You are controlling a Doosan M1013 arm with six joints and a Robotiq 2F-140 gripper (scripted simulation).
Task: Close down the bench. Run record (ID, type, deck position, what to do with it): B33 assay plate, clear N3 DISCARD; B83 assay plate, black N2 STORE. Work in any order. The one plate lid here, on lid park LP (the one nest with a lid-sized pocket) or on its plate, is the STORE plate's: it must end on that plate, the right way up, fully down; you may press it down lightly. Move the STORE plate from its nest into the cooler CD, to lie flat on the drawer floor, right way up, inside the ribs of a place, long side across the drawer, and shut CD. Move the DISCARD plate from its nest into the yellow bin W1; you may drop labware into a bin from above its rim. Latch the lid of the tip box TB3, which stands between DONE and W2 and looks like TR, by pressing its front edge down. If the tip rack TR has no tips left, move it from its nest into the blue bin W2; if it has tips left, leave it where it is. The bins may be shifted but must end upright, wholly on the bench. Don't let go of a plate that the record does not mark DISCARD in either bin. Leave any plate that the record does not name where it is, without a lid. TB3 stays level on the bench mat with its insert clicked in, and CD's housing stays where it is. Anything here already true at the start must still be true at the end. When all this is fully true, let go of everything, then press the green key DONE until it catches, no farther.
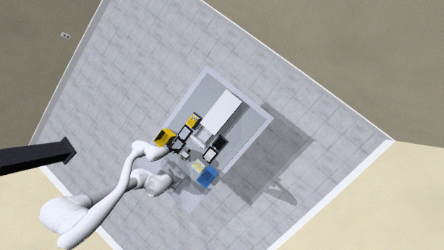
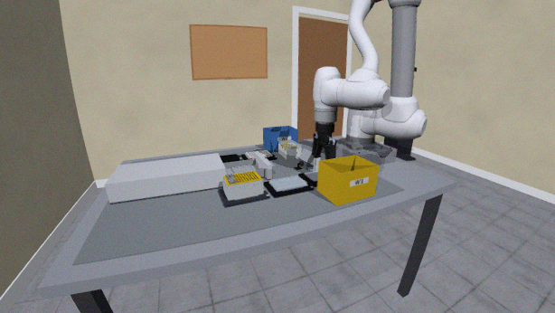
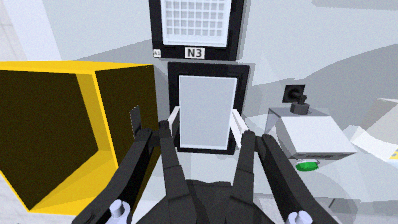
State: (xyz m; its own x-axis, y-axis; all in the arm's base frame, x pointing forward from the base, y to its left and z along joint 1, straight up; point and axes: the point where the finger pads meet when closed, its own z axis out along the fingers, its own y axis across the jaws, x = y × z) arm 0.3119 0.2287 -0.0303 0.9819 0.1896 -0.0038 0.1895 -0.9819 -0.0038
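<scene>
My gripper is now 9 cm short of the N3 label, 4 cm to the right of it and 3 cm above it. Round my hand: yellow bin W1 (15 cm to the left, 4 cm behind); then see-through plate lid (2 cm below); then green key (16 cm to the right, 3 cm above, 2 cm behind).
</scene>
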